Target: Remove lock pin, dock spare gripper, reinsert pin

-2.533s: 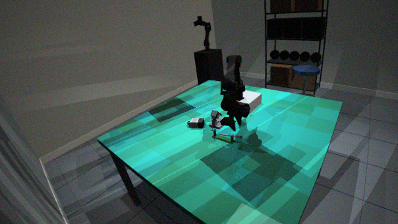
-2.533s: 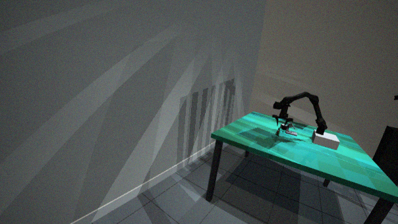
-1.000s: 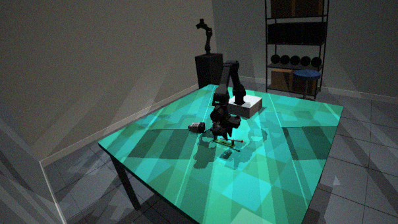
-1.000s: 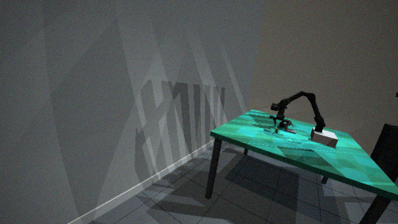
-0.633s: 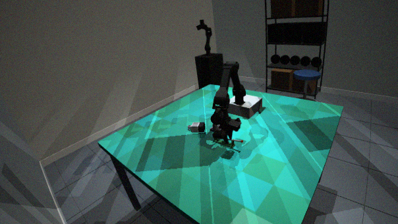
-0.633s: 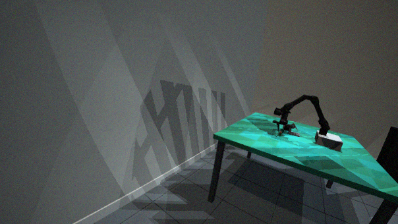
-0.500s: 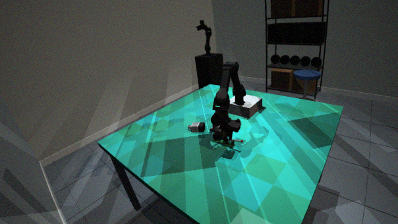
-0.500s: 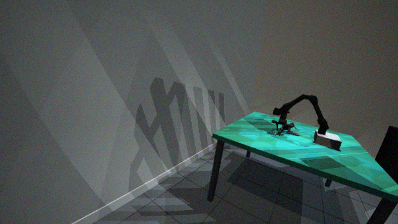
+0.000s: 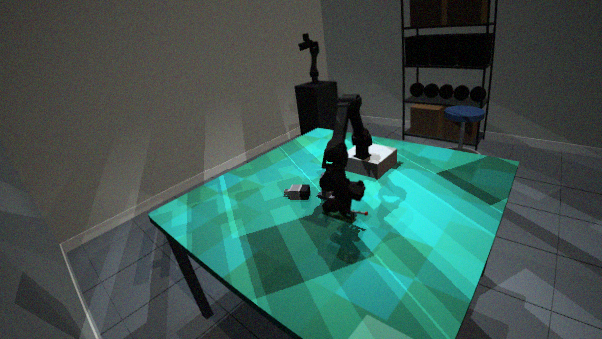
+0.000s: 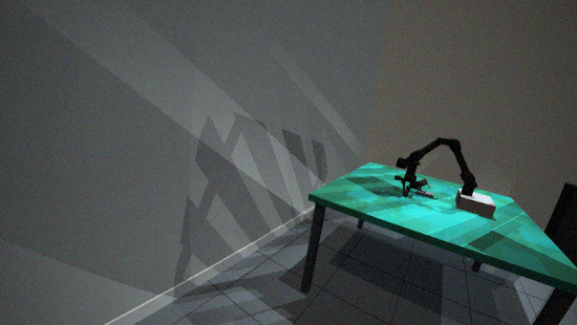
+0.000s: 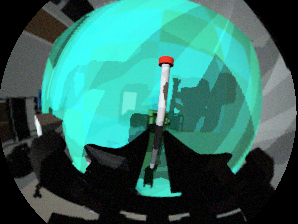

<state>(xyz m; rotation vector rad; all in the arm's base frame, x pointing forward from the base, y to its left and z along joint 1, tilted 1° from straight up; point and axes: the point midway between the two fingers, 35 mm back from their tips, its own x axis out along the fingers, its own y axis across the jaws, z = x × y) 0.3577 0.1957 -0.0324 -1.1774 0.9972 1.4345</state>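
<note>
Right now the olive mount is 40 mm to the right of my gripper tip and 10 mm above it. From my gripper tip the other things lie so: spare gripper: 290 mm to the right; grey mount: 170 mm to the right, 90 mm behind, 40 mm above.
</note>
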